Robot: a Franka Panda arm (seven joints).
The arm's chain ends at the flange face. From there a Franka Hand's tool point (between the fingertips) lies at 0.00 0.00 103.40 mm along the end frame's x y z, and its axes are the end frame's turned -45 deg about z.
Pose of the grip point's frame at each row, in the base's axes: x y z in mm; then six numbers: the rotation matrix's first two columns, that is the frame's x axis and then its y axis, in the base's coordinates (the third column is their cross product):
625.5, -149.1, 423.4, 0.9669, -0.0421, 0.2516, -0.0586, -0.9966, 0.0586
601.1, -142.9, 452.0, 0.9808, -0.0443, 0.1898, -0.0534, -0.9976, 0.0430
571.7, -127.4, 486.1, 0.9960, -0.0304, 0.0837, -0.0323, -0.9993, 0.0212
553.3, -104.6, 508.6, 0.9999, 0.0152, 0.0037, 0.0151, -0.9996, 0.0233
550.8, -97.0, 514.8, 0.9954, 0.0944, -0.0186, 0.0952, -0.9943, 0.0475
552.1, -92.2, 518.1, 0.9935, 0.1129, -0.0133, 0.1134, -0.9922, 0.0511
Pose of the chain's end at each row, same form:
599.8, -141.7, 523.3, 0.6423, -0.7345, 0.2193, -0.7251, -0.6749, -0.1365
581.7, -137.5, 553.4, 0.6558, -0.7367, 0.1646, -0.7313, -0.6741, -0.1038
563.1, -124.9, 589.1, 0.6814, -0.7281, 0.0742, -0.7271, -0.6851, -0.0442
552.9, -102.2, 612.0, 0.7177, -0.6961, 0.0191, -0.6964, -0.7176, 0.0139
552.2, -91.9, 618.1, 0.7712, -0.6363, 0.0204, -0.6365, -0.7698, 0.0467
552.9, -86.8, 621.4, 0.7827, -0.6218, 0.0267, -0.6223, -0.7814, 0.0455

